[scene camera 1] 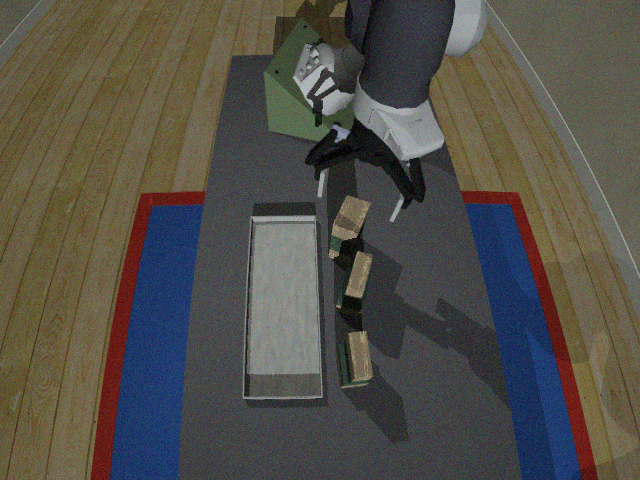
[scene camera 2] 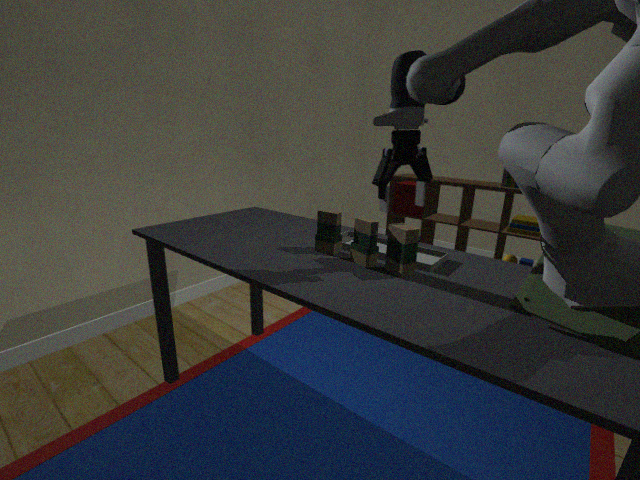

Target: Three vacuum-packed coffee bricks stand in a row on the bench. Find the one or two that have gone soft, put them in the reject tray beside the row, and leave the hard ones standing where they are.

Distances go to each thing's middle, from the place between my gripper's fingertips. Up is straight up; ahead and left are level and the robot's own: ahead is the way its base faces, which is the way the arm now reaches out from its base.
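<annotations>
Pale reject tray (scene camera 1: 282, 349): my hand is 13 cm short of it, 14 cm to the left of it and 18 cm above it.
</annotations>
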